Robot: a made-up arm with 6 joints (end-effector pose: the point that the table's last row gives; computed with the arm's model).
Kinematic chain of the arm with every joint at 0, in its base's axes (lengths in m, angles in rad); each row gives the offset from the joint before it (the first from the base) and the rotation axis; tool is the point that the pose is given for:
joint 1: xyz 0 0 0.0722 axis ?
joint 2: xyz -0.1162 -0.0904 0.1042 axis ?
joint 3: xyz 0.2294 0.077 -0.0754 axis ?
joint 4: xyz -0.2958 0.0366 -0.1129 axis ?
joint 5: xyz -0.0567 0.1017 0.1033 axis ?
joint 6: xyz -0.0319 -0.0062 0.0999 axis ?
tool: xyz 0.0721 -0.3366 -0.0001
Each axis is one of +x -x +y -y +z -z.
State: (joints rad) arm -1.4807 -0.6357 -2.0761 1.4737 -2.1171 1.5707
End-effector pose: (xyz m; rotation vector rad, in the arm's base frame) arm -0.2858 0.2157 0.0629 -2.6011 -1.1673 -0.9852
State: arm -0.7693 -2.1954 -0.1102 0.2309 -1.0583 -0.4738
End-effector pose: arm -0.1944 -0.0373 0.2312 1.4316 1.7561 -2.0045
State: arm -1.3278 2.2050 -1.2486 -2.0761 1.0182 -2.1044
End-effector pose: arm 0.2736 -0.2094 -0.1803 -0.7343 2.2925 0.2159
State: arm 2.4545 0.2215 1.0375 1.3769 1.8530 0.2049
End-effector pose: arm -0.4112 -0.2426 0.2304 -0.3528 -1.6766 0.0738
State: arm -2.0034 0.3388 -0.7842 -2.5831 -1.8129 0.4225
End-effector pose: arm -0.2529 -0.0103 0.1718 -0.3222 1.3674 -1.0451
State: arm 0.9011 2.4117 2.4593 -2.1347 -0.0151 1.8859
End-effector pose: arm -0.4308 0.1842 0.5061 -0.9376 -1.0128 -1.8104
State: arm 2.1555 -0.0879 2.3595 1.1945 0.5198 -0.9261
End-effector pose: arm -0.4841 -0.0177 -0.2150 1.5256 0.2220 -1.0190
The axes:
joint 1: -x
joint 2: +z
joint 3: +x
joint 4: +x
joint 5: -y
joint 6: +z

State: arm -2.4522 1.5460 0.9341 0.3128 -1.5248 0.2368
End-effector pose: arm -0.2464 0.2182 0.1715 0.1540 -1.3337 2.7855
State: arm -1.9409 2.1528 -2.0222 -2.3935 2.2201 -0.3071
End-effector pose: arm -0.0599 0.2659 -0.0916 -2.8303 -0.8115 -0.0136
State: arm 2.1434 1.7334 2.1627 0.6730 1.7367 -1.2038
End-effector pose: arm -0.3924 0.4289 0.1605 -0.4521 -0.8454 -2.3466
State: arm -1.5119 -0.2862 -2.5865 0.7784 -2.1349 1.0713
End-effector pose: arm -0.3654 -0.1689 -0.1535 1.0370 2.1589 0.1874
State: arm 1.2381 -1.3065 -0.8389 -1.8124 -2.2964 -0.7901
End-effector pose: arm 0.1820 -0.1887 0.1244 -0.3222 0.1066 1.3274
